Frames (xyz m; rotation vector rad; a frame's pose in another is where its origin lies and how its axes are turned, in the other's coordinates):
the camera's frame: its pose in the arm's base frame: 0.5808 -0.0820 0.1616 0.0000 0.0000 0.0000
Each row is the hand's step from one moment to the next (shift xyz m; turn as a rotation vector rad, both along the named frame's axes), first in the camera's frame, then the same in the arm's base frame.
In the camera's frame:
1: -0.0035 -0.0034 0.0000 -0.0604 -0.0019 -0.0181
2: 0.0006 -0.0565 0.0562 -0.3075 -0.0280 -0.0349
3: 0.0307 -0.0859 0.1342 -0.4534 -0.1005 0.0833
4: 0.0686 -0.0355 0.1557 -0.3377 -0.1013 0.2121
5: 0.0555 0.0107 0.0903 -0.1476 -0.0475 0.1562
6: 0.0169 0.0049 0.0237 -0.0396 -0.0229 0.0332
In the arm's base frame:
1: -0.0035 -0.0034 0.0000 -0.0604 -0.0019 -0.0181
2: 0.0006 -0.0565 0.0562 -0.3075 -0.0280 -0.0349
3: 0.0307 -0.0859 0.1342 -0.4534 -0.1005 0.0833
4: 0.0686 -0.0355 0.1557 -0.3377 -0.1013 0.2121
5: 0.0555 0.0107 0.0903 -0.1476 -0.0475 0.1562
6: 0.0169 0.0049 0.0237 -0.0396 -0.0229 0.0332

